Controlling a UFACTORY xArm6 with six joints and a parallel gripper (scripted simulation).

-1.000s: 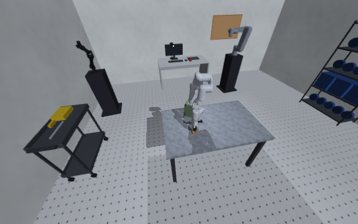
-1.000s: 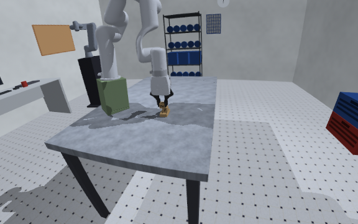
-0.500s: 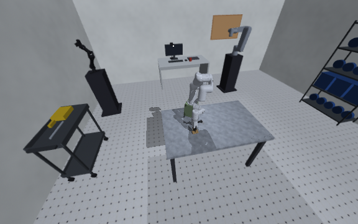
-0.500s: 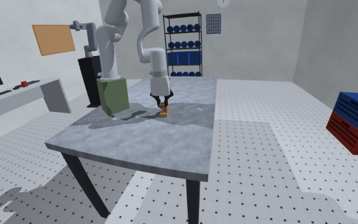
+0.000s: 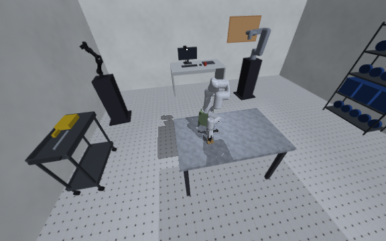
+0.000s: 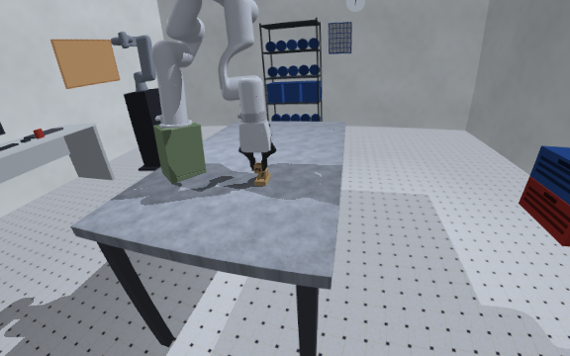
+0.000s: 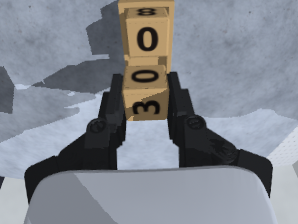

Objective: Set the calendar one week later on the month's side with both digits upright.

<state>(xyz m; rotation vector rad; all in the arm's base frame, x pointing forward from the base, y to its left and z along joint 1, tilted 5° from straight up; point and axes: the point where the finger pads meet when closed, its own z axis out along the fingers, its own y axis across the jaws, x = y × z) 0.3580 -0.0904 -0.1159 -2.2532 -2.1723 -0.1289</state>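
My gripper is now 60 mm above the tray and 20 mm to the right of it.
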